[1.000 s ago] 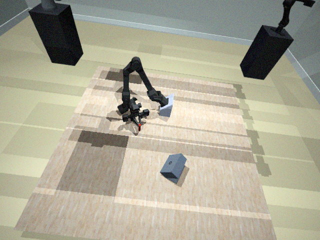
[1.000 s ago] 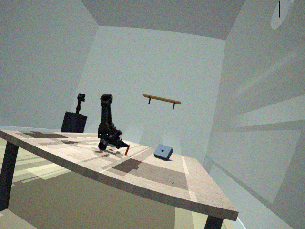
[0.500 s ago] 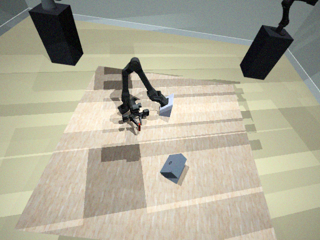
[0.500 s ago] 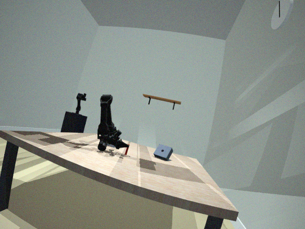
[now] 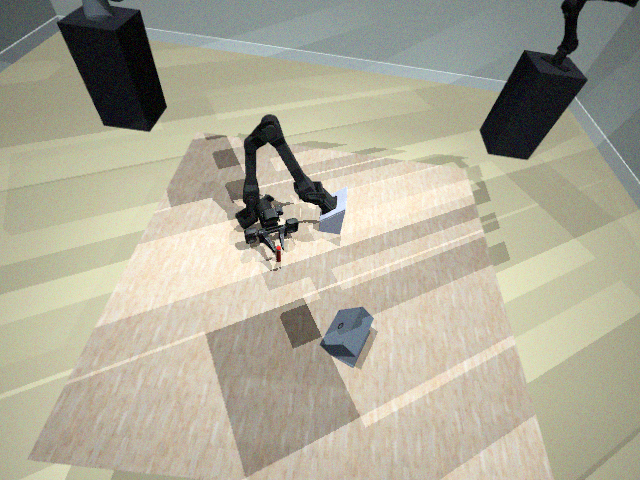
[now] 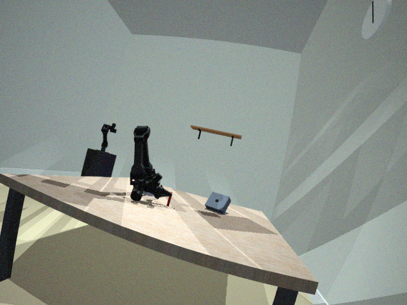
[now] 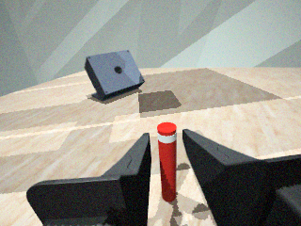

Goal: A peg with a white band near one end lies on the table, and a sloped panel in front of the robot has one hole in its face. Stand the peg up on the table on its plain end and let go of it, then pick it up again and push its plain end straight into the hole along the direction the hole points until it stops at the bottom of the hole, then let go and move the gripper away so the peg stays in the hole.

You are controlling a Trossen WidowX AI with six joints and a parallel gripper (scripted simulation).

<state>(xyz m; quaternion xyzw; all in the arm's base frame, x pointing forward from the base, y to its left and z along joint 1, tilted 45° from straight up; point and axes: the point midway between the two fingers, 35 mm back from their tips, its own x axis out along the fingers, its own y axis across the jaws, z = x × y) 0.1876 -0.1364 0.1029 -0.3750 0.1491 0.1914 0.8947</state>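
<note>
Right now the red peg is 1 cm behind my gripper tip and 1 cm below it. From my gripper tip the other things lie so: grey sloped panel (25 cm ahead, 24 cm to the left, 1 cm below).
</note>
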